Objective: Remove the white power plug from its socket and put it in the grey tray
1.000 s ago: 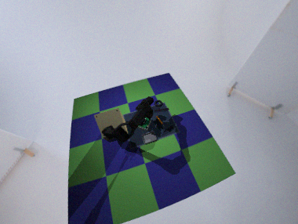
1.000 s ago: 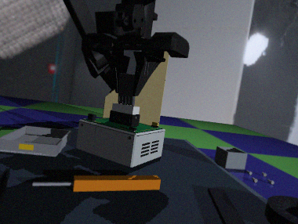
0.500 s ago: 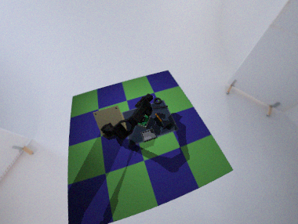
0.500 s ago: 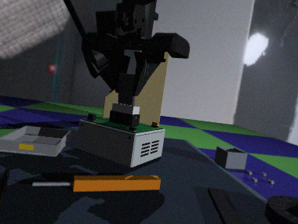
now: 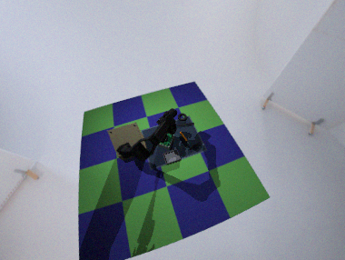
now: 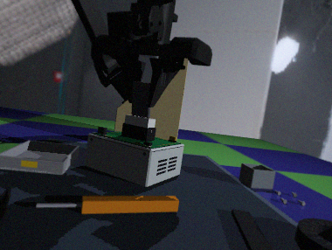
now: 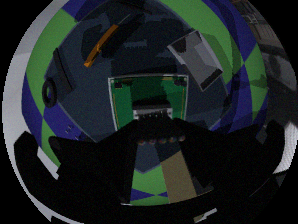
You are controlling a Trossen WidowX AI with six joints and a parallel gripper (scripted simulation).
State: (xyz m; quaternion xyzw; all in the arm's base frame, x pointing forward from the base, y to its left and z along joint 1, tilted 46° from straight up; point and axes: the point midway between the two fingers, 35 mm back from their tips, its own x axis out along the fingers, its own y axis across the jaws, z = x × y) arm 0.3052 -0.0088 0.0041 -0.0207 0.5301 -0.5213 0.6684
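The white power plug lies 2 cm below my gripper tip. From my gripper tip the other things lie so: black bar (22 cm ahead, 9 cm to the left, 10 cm below); then dark mat (5 cm ahead, 11 cm below).
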